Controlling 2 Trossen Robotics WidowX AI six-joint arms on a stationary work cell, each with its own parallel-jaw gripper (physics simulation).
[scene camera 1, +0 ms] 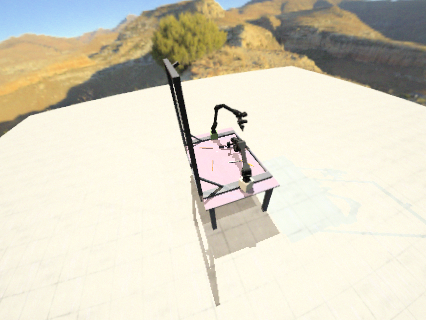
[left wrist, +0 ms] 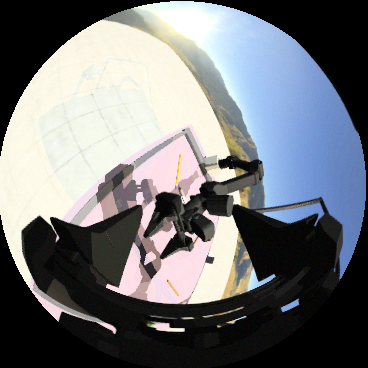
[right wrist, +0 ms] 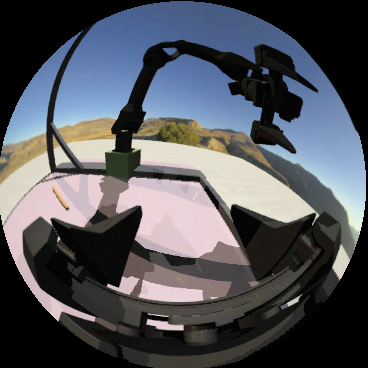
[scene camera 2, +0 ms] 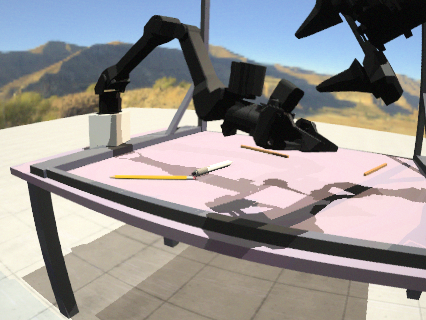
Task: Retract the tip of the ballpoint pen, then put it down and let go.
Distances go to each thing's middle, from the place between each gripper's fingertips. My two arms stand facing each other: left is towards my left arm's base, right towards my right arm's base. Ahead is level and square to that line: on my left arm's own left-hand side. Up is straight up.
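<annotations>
The white arm base block (scene camera 2: 104,129) is 650 mm to the right of my right hand, and it is also 150 mm behind that hand and 50 mm below it.
From my left hand, I find the white arm base block 180 mm below, 260 mm behind and 620 mm to the right.
</annotations>
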